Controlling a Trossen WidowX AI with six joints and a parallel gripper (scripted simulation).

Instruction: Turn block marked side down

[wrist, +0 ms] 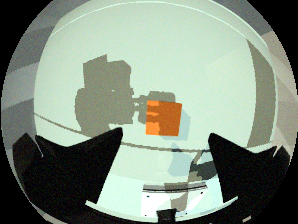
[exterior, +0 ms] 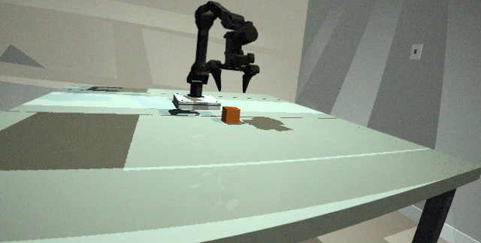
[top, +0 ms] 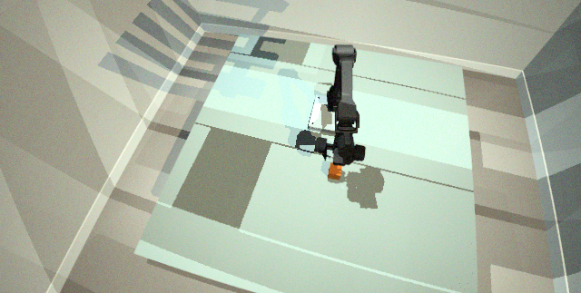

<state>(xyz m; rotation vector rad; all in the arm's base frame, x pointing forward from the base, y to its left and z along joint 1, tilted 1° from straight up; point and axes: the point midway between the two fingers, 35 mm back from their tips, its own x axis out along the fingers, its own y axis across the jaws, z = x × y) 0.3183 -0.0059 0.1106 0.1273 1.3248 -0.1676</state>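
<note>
My gripper tip is 8 cm above the orange block and 1 cm past it.
</note>
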